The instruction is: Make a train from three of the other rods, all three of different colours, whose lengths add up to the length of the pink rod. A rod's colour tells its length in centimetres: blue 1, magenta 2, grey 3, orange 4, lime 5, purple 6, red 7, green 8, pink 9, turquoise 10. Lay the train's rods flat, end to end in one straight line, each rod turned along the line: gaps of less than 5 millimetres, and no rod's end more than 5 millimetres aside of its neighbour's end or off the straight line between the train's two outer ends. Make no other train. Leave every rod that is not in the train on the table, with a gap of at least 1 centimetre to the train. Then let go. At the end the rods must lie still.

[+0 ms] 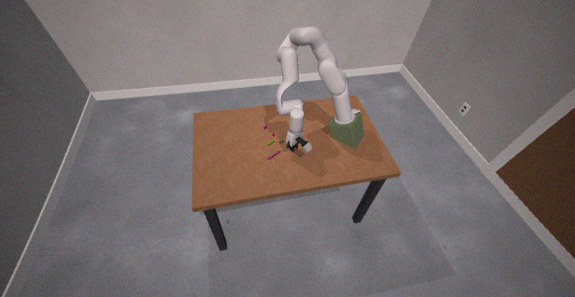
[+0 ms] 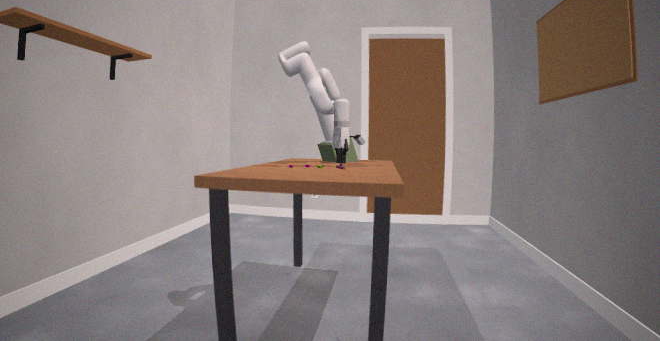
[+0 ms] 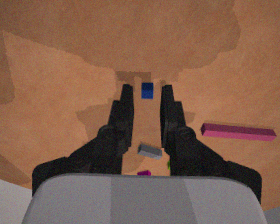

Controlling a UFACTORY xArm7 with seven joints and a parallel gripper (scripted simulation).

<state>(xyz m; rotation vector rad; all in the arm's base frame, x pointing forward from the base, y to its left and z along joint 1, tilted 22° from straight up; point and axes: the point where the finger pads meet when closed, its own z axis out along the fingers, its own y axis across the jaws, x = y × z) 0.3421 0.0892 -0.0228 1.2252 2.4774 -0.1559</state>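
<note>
The blue rod is 3 cm below my hand. The rest, counted from my hand: lime rod (12 cm ahead, 8 cm to the right, 3 cm below); pink rod (12 cm ahead, 1 cm to the left, 3 cm below); grey rod (6 cm ahead, 8 cm to the right, 3 cm below).
</note>
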